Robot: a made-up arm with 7 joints. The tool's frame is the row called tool.
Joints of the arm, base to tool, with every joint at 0 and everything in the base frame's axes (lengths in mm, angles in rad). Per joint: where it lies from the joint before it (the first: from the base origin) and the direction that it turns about. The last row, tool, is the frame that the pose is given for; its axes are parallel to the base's.
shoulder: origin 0.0 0.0 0.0 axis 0 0.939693 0.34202
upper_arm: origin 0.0 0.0 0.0 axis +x
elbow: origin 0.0 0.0 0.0 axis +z
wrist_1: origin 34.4 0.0 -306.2 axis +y
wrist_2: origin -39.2 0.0 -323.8 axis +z
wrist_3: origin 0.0 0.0 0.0 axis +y
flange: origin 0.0 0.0 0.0 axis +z
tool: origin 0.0 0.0 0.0
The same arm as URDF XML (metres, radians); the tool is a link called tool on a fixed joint. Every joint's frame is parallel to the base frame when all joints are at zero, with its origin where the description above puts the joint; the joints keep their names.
<robot name="arm">
<joint name="shoulder" type="continuous"><parent link="base_link"/><child link="link1"/><origin xyz="0.0000 0.0000 0.0000" rpy="0.0000 0.0000 0.0000"/><axis xyz="0 0.9397 0.342"/></joint>
<joint name="upper_arm" type="continuous"><parent link="link1"/><child link="link2"/><origin xyz="0.0000 0.0000 0.0000" rpy="0.0000 0.0000 0.0000"/><axis xyz="1 0 0"/></joint>
<joint name="elbow" type="continuous"><parent link="link2"/><child link="link3"/><origin xyz="0.0000 0.0000 0.0000" rpy="0.0000 0.0000 0.0000"/><axis xyz="0 0 1"/></joint>
<joint name="wrist_1" type="continuous"><parent link="link3"/><child link="link4"/><origin xyz="0.0344 0.0000 -0.3062" rpy="0.0000 0.0000 0.0000"/><axis xyz="0 1 0"/></joint>
<joint name="wrist_2" type="continuous"><parent link="link4"/><child link="link5"/><origin xyz="-0.0392 0.0000 -0.3238" rpy="0.0000 0.0000 0.0000"/><axis xyz="0 0 1"/></joint>
<joint name="wrist_3" type="continuous"><parent link="link5"/><child link="link6"/><origin xyz="0.0000 0.0000 0.0000" rpy="0.0000 0.0000 0.0000"/><axis xyz="0 1 0"/></joint>
<joint name="flange" type="continuous"><parent link="link6"/><child link="link7"/><origin xyz="0.0000 0.0000 0.0000" rpy="0.0000 0.0000 0.0000"/><axis xyz="0 0 1"/></joint>
<joint name="tool_fixed" type="fixed"><parent link="link7"/><child link="tool"/><origin xyz="0.0000 0.0000 0.0000" rpy="0.0000 0.0000 0.0000"/></joint>
<link name="base_link"/>
<link name="link1"/>
<link name="link2"/>
<link name="link3"/>
<link name="link4"/>
<link name="link5"/>
<link name="link6"/>
<link name="link7"/>
<link name="tool"/>
</robot>

